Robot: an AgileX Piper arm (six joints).
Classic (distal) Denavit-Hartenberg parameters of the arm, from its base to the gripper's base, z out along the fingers. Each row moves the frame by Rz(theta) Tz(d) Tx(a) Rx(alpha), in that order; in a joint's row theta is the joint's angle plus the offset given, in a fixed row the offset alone. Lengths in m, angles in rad.
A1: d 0.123  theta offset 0  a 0  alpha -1.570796
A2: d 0  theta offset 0.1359  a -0.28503  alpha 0
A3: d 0  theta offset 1.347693  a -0.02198  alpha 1.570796
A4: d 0.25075  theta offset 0  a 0  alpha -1.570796
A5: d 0  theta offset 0  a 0  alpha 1.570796
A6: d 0.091  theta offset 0  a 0  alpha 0
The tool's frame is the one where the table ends.
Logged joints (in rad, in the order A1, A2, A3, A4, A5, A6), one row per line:
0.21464, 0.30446, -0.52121, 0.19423, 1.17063, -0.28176
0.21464, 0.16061, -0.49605, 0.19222, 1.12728, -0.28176
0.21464, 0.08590, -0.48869, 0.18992, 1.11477, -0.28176
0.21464, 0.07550, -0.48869, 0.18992, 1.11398, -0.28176
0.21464, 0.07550, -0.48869, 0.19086, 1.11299, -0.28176
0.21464, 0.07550, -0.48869, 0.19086, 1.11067, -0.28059
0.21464, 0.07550, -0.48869, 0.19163, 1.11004, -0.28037
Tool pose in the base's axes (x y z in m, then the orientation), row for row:
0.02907, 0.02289, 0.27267, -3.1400, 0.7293, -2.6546
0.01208, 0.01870, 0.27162, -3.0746, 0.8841, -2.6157
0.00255, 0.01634, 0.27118, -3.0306, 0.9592, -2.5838
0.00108, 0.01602, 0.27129, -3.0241, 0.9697, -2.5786
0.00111, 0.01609, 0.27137, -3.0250, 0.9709, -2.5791
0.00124, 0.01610, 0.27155, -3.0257, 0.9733, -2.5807
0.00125, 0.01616, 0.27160, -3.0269, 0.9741, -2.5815
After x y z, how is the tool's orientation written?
As angles about the fixed x, y, z axes (roll, pitch, yaw), in radians.
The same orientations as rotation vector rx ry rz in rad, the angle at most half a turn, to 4 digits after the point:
-0.5838, 2.3530, 0.2212
-0.5537, 2.1951, 0.2052
-0.5405, 2.1169, 0.1961
-0.5389, 2.1059, 0.1952
-0.5385, 2.1049, 0.1962
-0.5365, 2.1030, 0.1968
-0.5361, 2.1025, 0.1978

